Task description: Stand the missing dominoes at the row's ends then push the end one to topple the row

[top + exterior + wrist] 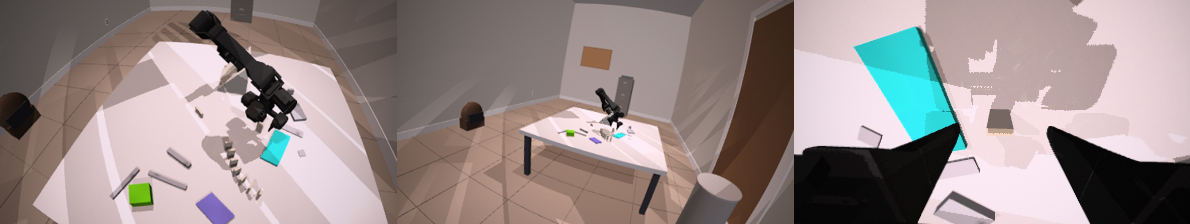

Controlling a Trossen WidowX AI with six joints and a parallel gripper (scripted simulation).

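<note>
Right now my gripper tip is 8 cm to the right of the cyan block, 7 cm short of it and 4 cm above it. From my gripper tip the other things lie so: purple block: 35 cm ahead, 12 cm to the right, 4 cm below; small grey piece: 19 cm to the left, 9 cm ahead, 4 cm below; green cube: 36 cm to the right, 35 cm ahead, 2 cm below.
</note>
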